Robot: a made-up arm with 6 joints.
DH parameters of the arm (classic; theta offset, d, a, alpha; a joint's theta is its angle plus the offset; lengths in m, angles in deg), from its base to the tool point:
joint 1: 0 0.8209 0.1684 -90
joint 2: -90 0 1.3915 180
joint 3: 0 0 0.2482 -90
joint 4: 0 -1.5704 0 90
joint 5: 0 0 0 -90
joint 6: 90 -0.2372 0 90
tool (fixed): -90 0 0 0
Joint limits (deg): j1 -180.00..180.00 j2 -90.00..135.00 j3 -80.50..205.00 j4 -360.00..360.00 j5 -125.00..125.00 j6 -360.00..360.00
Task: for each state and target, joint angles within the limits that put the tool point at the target. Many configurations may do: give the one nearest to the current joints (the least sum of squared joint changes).
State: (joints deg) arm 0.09 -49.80 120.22 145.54 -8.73 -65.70
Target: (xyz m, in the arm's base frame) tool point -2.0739 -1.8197 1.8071
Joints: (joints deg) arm 40.78 -52.71 113.92 145.03 -9.86 -65.70
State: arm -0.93 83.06 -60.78 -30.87 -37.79 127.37
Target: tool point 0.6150 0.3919 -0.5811
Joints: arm 25.61 83.71 -38.55 -36.47 -38.39 127.37
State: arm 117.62 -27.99 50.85 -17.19 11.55 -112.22
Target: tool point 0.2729 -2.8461 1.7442
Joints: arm 95.15 -84.91 59.60 -16.90 13.68 -112.22
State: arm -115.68 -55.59 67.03 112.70 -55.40 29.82
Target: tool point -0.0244 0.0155 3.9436
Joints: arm -116.08 -18.60 54.55 115.64 -7.72 29.82
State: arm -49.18 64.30 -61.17 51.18 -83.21 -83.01
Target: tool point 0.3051 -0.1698 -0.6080
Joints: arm -10.99 101.42 -36.76 29.85 -66.83 -83.01
